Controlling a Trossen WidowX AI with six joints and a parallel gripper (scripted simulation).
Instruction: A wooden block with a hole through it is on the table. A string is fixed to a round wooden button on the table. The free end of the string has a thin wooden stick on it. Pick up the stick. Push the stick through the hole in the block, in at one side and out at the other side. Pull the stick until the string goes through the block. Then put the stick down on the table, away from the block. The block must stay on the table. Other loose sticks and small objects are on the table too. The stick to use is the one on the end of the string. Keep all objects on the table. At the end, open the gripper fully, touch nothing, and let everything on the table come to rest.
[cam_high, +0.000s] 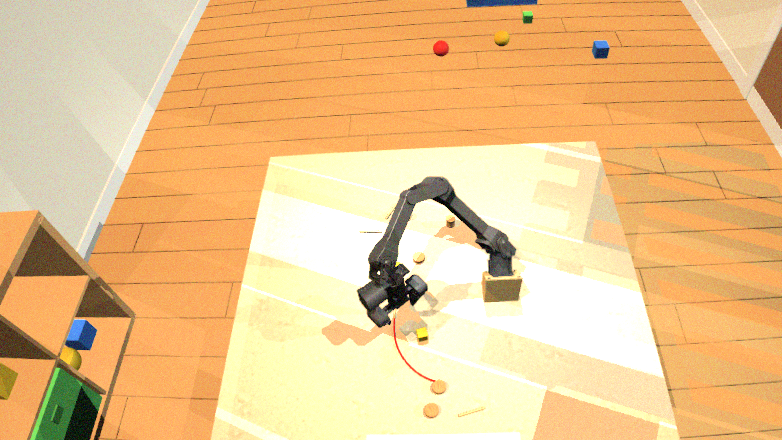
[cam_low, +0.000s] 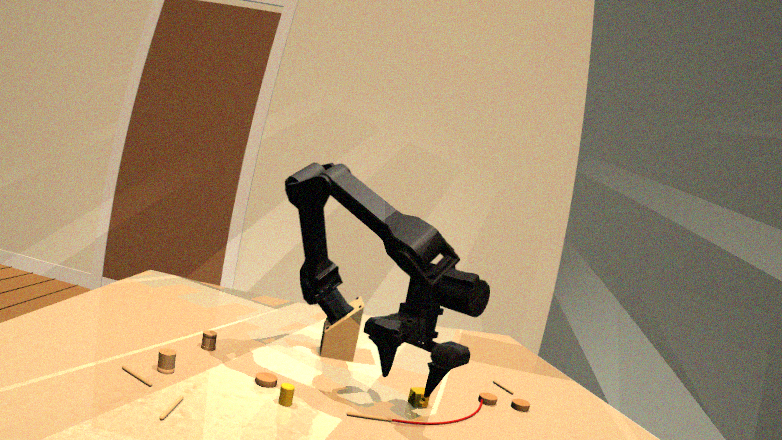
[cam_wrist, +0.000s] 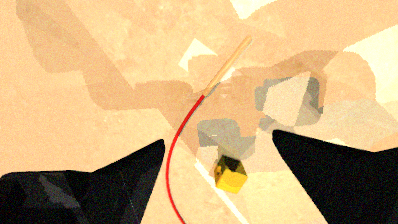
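Now: gripper tip 50 mm above the thin wooden stick, 40 mm to the left of it and 20 mm short of it. Round my gripper tip: yellow cylinder: 190 mm to the right, 40 mm below, 10 mm behind; round button: 220 mm to the left, 80 mm behind, 50 mm below; yellow wooden block: 60 mm behind, 50 mm to the left, 40 mm below.
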